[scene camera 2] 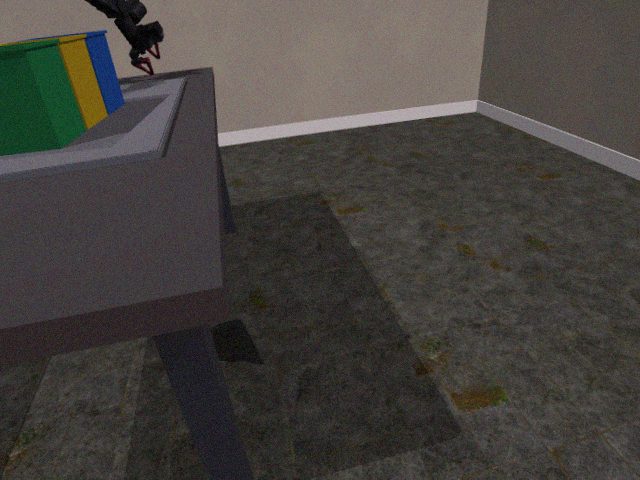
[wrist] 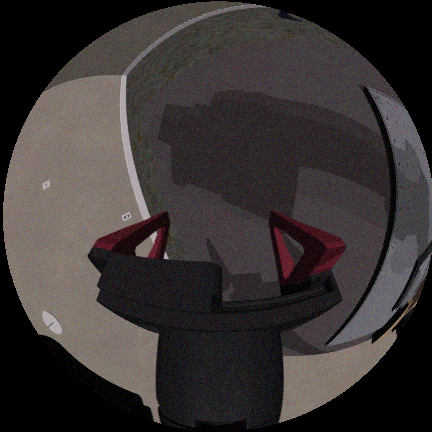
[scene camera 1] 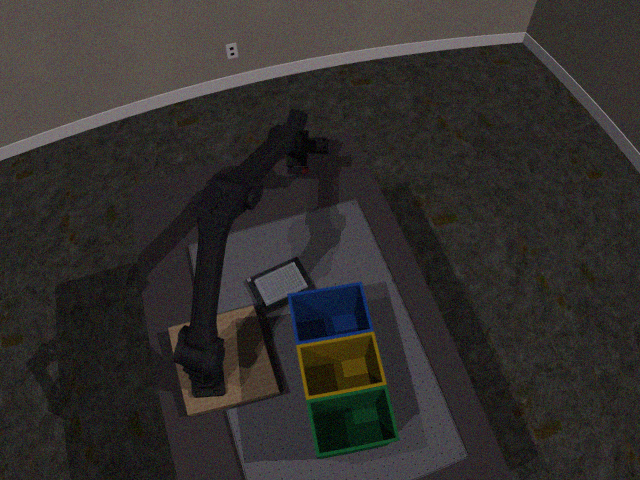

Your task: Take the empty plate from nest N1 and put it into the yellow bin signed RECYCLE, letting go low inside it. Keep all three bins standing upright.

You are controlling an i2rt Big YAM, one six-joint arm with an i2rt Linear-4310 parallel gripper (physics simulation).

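Places are measured from the arm's base along level axes (x down, y left, z ahead), in centimetres.
Pixels of known places: gripper, fingertip midpoint: (scene camera 2: pixel 155 66) (wrist: pixel 218 216); arm's base at its link origin: (scene camera 1: pixel 207 374).
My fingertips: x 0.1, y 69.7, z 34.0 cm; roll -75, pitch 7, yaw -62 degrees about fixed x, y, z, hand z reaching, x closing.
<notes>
Ahead of a thing's pixels: the offset from my fingertips to its top centre. "*": to the spot under its first point. Level surfaces: height alone.
A pale plate with a fine grid pattern @(dx -0.2, dy -45.1, dz -12.0 cm) (scene camera 1: pixel 280 284) lies in a dark rectangular nest @(* dx +2.4, dy -39.4, dz -5.2 cm) (scene camera 1: pixel 302 265) beside the blue bin; no N1 label is readable. The yellow bin @(dx -15.5, dy -75.4, dz -0.5 cm) (scene camera 1: pixel 336 350) (scene camera 2: pixel 82 77) stands upright between the other two bins; its RECYCLE sign does not show. The blue bin @(dx -15.5, dy -62.4, dz -1.0 cm) (scene camera 1: pixel 323 303) (scene camera 2: pixel 105 72) and green bin @(dx -15.5, dy -88.4, dz +0.0 cm) (scene camera 1: pixel 348 404) (scene camera 2: pixel 56 93) also stand upright. My gripper (scene camera 2: pixel 154 65) (wrist: pixel 218 216) is open and empty, its red fingers wide apart. It hangs above the far end of the table, beyond the mat and away from the plate. In scene camera 1 the fingers are mostly hidden.
The arm's base stands on a wooden board (scene camera 1: pixel 248 379), left of the bins. A perforated grey mat @(dx +2.4 cm) (scene camera 1: pixel 439 428) (wrist: pixel 407 200) lies under the bins and nest. The dark table @(dx +3.7 cm) (scene camera 1: pixel 351 180) (scene camera 2: pixel 196 129) extends beyond the mat. The wall (scene camera 2: pixel 336 51) rises past the table's far end.
</notes>
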